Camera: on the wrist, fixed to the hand. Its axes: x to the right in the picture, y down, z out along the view.
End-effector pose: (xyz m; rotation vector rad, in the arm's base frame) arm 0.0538 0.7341 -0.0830 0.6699 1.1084 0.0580
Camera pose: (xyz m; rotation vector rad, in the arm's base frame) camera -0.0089 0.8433 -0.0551 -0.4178 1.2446 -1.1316
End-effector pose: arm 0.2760 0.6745 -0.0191 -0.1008 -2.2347 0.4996
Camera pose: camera 0.3479 0.7805 -0.0043 1.4051 -1.8025 -0.5132
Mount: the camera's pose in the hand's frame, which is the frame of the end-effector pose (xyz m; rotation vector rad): -0.0118 0.0849 -0.0963 -0.1692 -0.1062 -1.4980
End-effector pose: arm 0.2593 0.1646 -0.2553 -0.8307 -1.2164 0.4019
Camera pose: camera 0.3581 0.1788 -0.3369 0.1253 -1.6392 -0.8895
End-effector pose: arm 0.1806 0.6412 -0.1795 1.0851 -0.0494 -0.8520
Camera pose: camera 0.2632 0.7374 -0.1562 0.7883 0.8275 -2.1851
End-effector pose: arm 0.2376 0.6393 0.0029 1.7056 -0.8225 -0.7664
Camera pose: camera 0.2963 0.6809 0.1099 1.9453 0.6524 -1.8121
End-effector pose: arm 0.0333 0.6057 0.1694 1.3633 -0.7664 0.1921
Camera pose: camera 0.0149 0.7181 0.2298 1.4606 0.2902 -1.0944
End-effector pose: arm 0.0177 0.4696 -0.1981 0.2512 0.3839 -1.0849
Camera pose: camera 0.0714 0.5540 -0.2794 -0.3369 0.5685 -2.4979
